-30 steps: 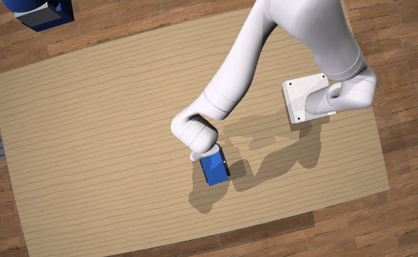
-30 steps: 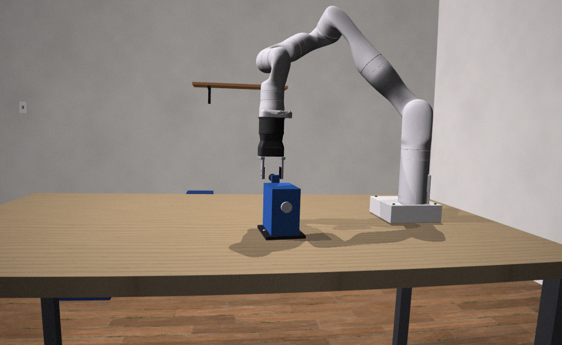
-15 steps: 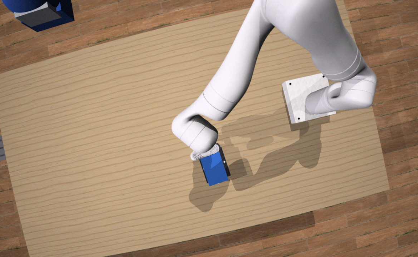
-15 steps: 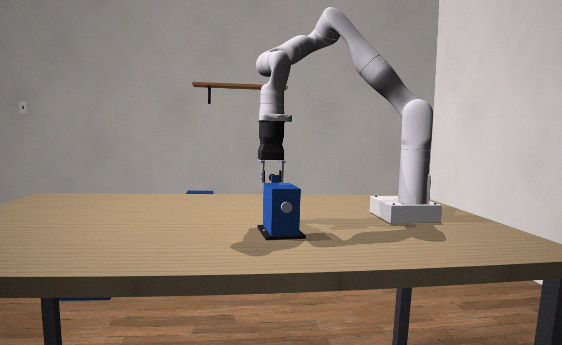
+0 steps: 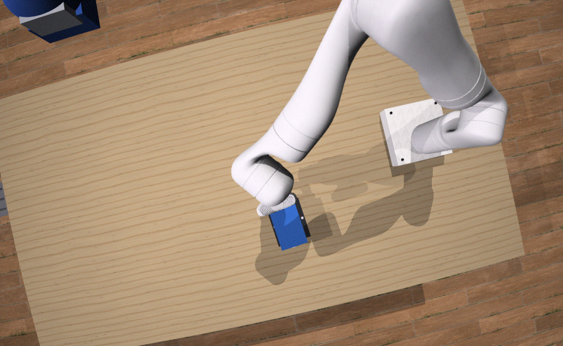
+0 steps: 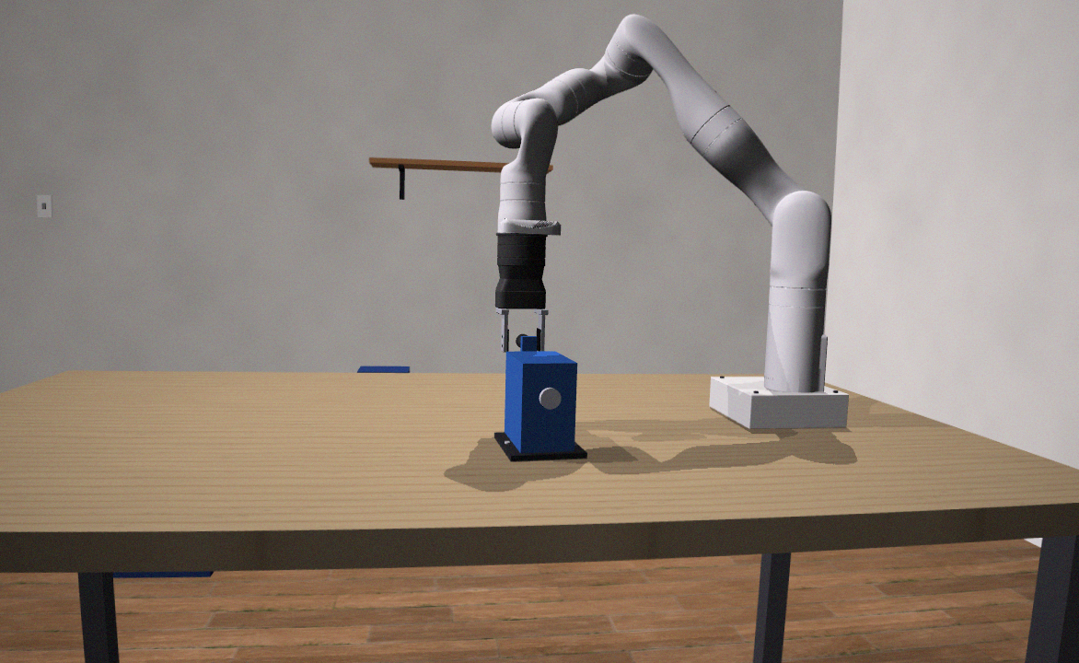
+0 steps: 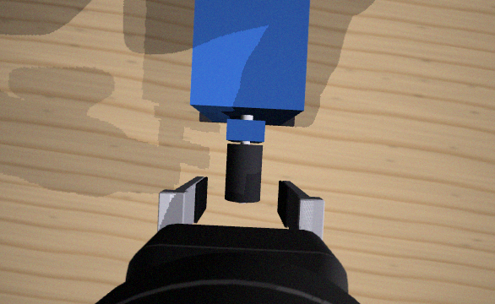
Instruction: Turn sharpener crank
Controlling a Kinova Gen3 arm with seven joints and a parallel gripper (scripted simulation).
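The black handle lies 20 mm to the left of my hand. Also, from my hand: crank: 20 mm to the left, 10 mm below, 10 mm behind.
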